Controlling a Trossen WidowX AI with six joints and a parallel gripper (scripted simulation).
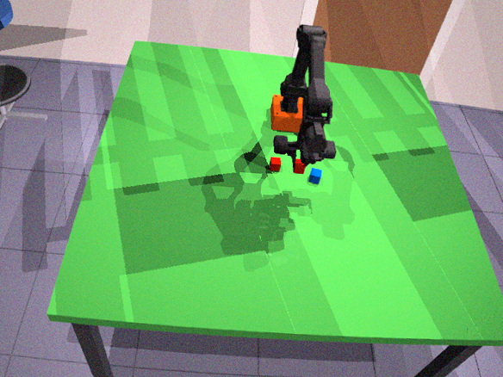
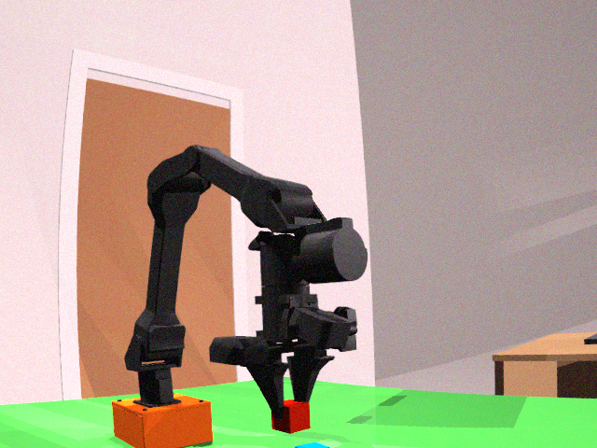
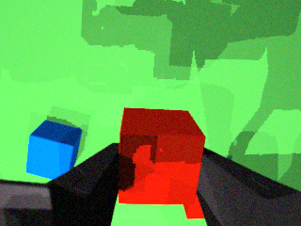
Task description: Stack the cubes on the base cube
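Now: the blue cube 8 cm to the left of my gripper tip, 8 cm below it and 4 cm behind it.
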